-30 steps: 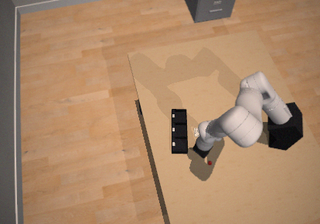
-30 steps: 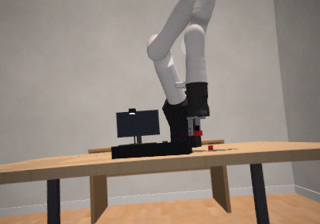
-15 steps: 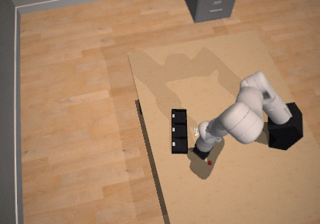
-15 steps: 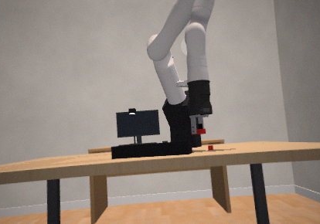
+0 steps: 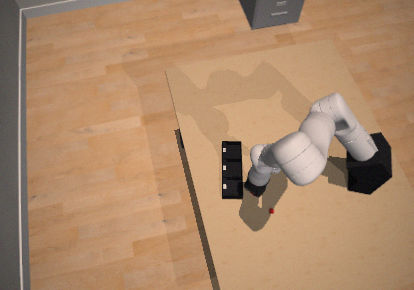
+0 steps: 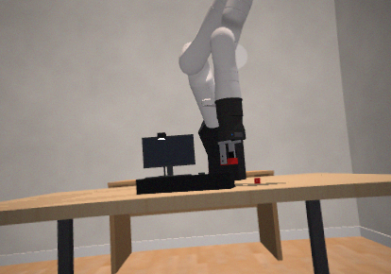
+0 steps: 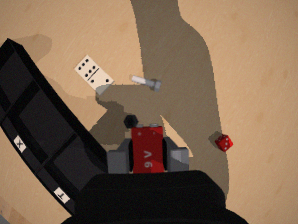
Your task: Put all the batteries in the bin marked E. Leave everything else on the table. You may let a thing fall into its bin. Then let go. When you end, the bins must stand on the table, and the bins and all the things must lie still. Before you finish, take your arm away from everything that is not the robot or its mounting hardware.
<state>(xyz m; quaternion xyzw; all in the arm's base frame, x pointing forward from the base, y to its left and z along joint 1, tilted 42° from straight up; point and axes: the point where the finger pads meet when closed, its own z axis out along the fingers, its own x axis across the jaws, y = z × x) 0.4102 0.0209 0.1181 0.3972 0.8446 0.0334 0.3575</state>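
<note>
Right now my hand is 13 cm to the left of the bin, 6 cm short of it and 6 cm above it. Round my hand: black round thing: 8 cm below, 3 cm to the right, 1 cm behind; screw: 7 cm below, 6 cm behind, 3 cm to the right; red block battery: 1 cm below, 1 cm behind.
</note>
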